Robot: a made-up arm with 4 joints. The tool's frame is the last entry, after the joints. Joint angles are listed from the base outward. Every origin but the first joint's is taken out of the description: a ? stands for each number. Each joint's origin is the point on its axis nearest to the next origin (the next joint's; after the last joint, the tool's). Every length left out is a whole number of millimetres.
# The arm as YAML. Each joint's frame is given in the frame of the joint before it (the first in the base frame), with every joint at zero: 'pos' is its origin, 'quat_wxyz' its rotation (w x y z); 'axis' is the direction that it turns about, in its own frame. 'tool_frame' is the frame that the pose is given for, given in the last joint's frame.
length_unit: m
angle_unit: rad
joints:
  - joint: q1
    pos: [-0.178, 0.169, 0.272]
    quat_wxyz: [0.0, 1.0, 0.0, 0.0]
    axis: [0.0, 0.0, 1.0]
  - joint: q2
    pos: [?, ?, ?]
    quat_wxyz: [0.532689, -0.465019, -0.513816, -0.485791]
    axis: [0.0, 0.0, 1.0]
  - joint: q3
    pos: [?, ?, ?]
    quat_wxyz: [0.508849, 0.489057, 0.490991, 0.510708]
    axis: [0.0, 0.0, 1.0]
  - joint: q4
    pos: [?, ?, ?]
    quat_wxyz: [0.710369, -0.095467, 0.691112, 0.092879]
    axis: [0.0, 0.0, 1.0]
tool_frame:
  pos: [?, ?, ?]
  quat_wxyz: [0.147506, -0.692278, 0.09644, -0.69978]
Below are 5 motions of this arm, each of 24 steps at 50 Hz.
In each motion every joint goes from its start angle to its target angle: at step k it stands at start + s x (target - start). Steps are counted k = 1, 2, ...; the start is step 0. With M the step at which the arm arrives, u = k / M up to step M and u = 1 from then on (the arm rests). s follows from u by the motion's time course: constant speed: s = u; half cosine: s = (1 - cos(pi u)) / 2; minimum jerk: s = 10 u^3 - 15 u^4 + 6 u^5.
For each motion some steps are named. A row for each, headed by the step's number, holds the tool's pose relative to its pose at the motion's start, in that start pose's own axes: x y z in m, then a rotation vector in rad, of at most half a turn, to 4 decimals.
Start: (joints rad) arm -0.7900 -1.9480 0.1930 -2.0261
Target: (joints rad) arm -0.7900 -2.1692 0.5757 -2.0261
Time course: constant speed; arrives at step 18
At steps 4, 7, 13, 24:
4: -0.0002 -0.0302 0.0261 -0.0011 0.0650 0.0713
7: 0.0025 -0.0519 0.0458 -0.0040 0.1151 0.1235
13: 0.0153 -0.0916 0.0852 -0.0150 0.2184 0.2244
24: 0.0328 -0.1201 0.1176 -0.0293 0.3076 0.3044

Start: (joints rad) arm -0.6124 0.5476 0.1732 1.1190
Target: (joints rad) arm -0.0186 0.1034 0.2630 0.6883
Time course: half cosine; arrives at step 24
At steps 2, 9, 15, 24:
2: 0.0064 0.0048 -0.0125 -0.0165 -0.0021 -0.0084
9: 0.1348 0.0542 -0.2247 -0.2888 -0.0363 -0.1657
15: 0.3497 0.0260 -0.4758 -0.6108 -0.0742 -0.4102
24: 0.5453 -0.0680 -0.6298 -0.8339 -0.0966 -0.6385

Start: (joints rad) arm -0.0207 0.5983 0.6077 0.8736
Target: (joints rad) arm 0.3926 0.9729 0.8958 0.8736
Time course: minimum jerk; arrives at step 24
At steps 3, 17, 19, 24:
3: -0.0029 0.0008 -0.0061 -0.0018 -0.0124 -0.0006
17: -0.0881 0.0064 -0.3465 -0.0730 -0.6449 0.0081
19: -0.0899 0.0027 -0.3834 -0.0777 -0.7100 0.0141
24: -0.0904 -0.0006 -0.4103 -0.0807 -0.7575 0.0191

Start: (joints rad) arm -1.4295 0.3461 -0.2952 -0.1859
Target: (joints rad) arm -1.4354 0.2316 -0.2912 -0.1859
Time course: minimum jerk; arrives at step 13
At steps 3, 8, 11, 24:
3: 0.0030 -0.0022 0.0047 0.0036 0.0088 0.0017
8: 0.0269 -0.0191 0.0382 0.0299 0.0741 0.0145
11: 0.0377 -0.0263 0.0517 0.0408 0.1016 0.0199
24: 0.0388 -0.0271 0.0531 0.0420 0.1046 0.0205

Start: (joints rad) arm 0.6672 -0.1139 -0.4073 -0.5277
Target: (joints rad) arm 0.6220 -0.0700 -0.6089 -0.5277
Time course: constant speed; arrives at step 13
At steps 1, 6, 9, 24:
1: -0.0116 -0.0028 -0.0061 -0.0055 -0.0101 0.0153
6: -0.0677 -0.0195 -0.0378 -0.0334 -0.0603 0.0918
9: -0.0999 -0.0317 -0.0579 -0.0506 -0.0901 0.1378
24: -0.1408 -0.0504 -0.0857 -0.0739 -0.1296 0.1991

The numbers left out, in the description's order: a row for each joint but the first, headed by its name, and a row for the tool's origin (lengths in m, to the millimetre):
q2: -0.121 -0.256 0.0
q3: -0.268 -0.026 0.0
q4: -0.399 -0.197 0.0
tool: 0.22 -0.284 0.0

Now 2 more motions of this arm.
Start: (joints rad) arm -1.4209 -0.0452 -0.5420 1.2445
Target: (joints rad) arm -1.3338 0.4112 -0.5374 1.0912
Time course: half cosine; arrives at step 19
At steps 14, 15, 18, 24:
14: -0.1967 -0.0916 -0.2097 -0.3011 -0.1123 0.3103
15: -0.2074 -0.1016 -0.2244 -0.3222 -0.1208 0.3299
18: -0.2253 -0.1204 -0.2505 -0.3598 -0.1362 0.3640
24: -0.2265 -0.1218 -0.2523 -0.3624 -0.1373 0.3664

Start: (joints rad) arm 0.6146 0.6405 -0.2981 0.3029
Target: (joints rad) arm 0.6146 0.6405 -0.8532 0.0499
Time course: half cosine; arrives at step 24
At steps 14, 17, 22, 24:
14: -0.1278 -0.0915 0.0057 -0.1308 0.1518 0.3316
17: -0.1599 -0.1254 0.0089 -0.1691 0.1847 0.4268
22: -0.1903 -0.1636 0.0128 -0.2088 0.2139 0.5252
24: -0.1931 -0.1675 0.0132 -0.2127 0.2165 0.5347

